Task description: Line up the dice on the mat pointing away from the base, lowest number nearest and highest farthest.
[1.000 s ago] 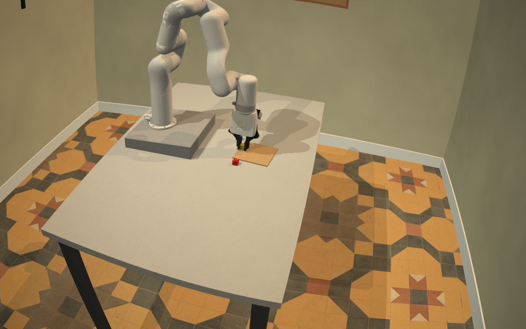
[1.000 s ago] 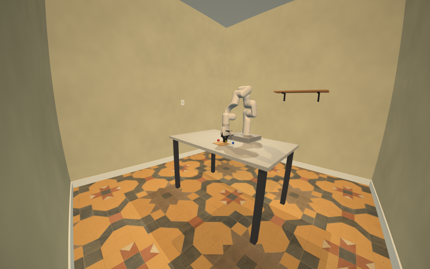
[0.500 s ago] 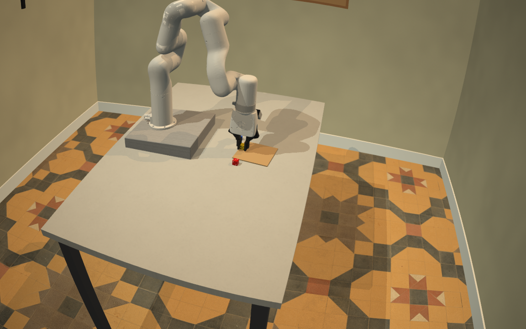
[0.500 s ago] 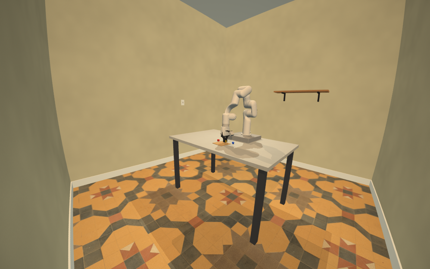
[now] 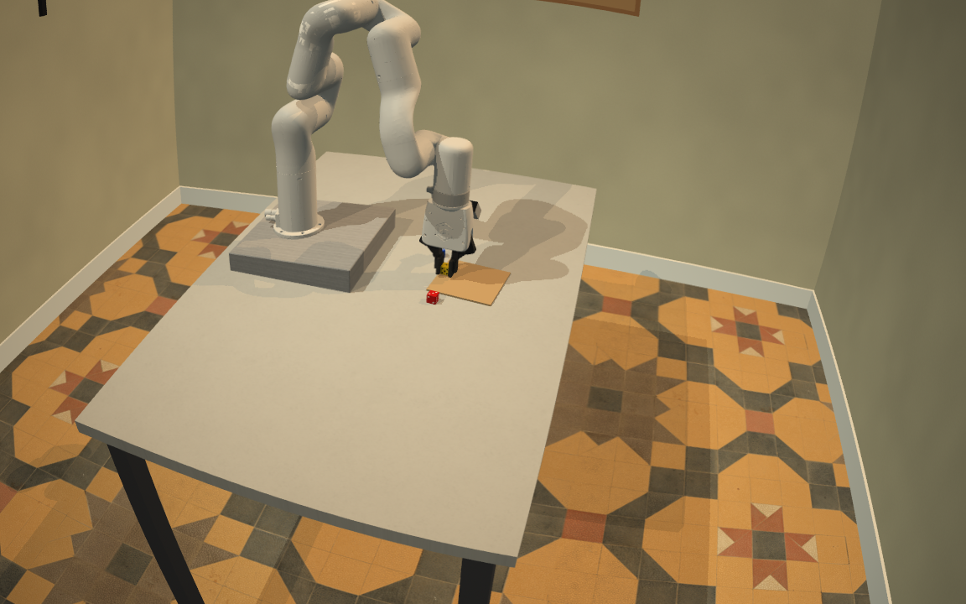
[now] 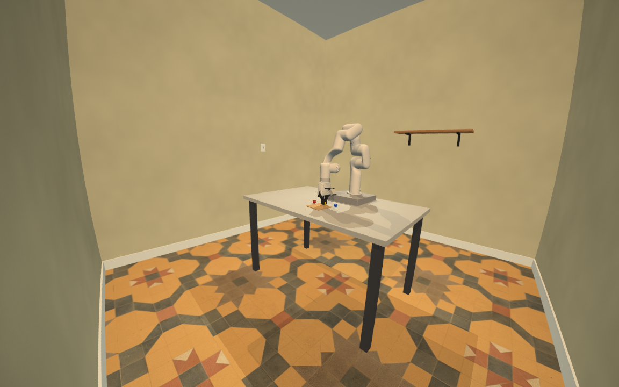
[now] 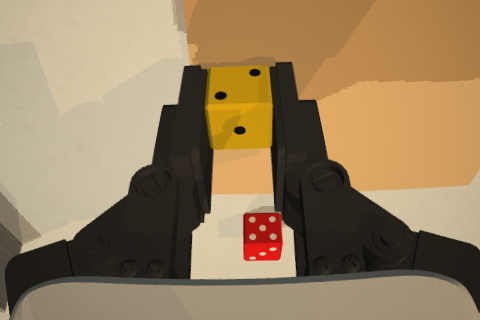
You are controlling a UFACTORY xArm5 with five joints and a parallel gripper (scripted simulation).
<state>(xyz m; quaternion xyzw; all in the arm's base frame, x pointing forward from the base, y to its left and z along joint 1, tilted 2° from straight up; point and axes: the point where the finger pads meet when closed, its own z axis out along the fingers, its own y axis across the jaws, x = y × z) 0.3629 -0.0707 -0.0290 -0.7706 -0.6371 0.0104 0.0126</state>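
The yellow die is 1 cm below my hand. The rest, counted from my hand: red die: 10 cm to the right, 2 cm below, 1 cm behind; then blue die: 9 cm to the left, 3 cm behind, 2 cm below; then mat: 5 cm ahead, 3 cm below, 1 cm to the right.
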